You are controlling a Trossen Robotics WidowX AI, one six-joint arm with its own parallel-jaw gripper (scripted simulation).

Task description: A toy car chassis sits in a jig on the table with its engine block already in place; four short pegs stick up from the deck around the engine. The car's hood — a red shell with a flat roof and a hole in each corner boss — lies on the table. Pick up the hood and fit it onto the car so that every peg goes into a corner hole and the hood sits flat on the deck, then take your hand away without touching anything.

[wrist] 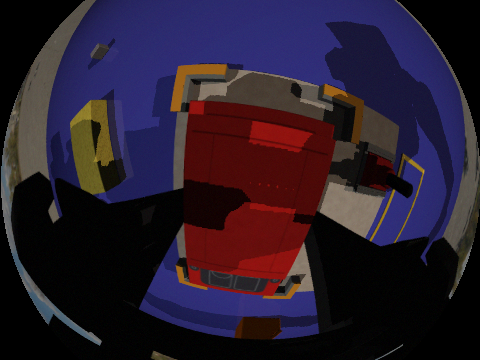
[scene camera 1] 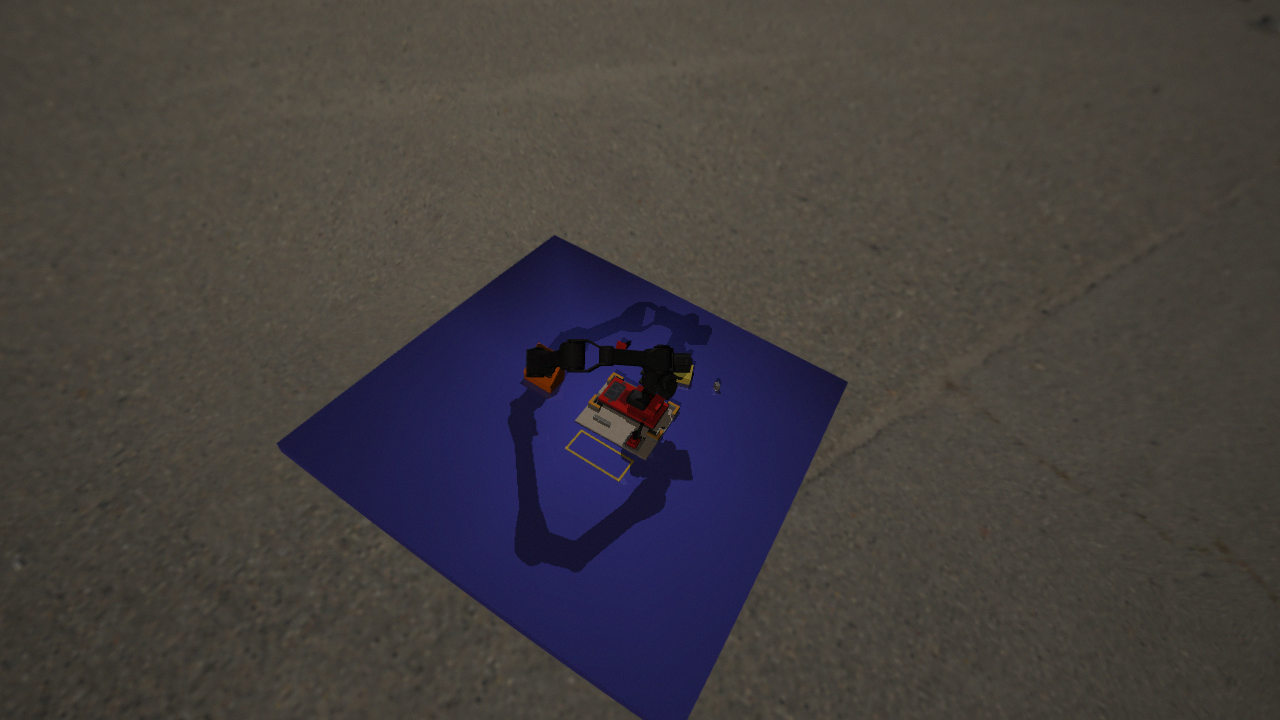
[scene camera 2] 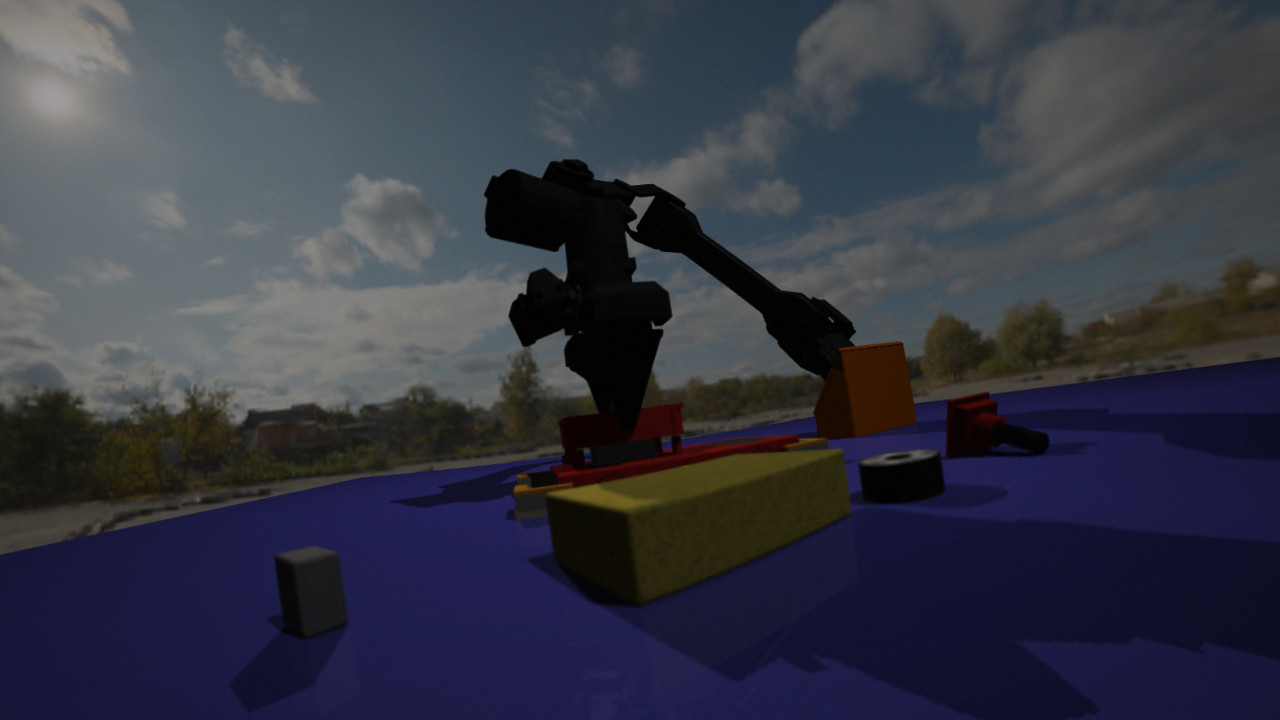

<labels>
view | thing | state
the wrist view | my gripper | -
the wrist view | hood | held by my gripper
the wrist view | yellow block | -
</labels>
